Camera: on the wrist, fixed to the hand. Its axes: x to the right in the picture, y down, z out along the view.
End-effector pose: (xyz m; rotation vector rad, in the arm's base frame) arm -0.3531 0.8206 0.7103 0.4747 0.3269 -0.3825
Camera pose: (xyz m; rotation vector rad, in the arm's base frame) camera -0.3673 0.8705 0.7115 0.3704 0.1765 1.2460
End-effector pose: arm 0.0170 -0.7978 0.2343 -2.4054 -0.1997 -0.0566
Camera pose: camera -0.0034 -0.8452 0.2285 -2.1302 1.8545 0.3314
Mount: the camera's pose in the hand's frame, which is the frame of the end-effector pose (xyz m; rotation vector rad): -0.0268 0.0354 -0.0269 -0.2919 0.2623 1.5698
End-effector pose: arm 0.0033 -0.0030 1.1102 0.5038 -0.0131 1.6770
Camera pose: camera -0.0365 -0.0267 1.0867 0.0655 0.5497 -3.0016
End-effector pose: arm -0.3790 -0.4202 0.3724 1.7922 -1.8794 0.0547
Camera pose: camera -0.4036 -0.3812 0.3963 -0.1771 -2.3915 0.4936
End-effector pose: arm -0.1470 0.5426 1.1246 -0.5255 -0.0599 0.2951
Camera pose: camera -0.1784 0.5509 1.0841 -0.8151 0.6080 1.7601
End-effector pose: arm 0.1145 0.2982 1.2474 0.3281 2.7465 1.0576
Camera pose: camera 0.1386 0.2995 1.2934 -1.7981 -1.4044 -1.1848
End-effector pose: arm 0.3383 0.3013 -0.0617 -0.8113 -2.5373 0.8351
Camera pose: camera 0.3865 0.3198 -0.0671 2.7413 1.3498 -0.5435
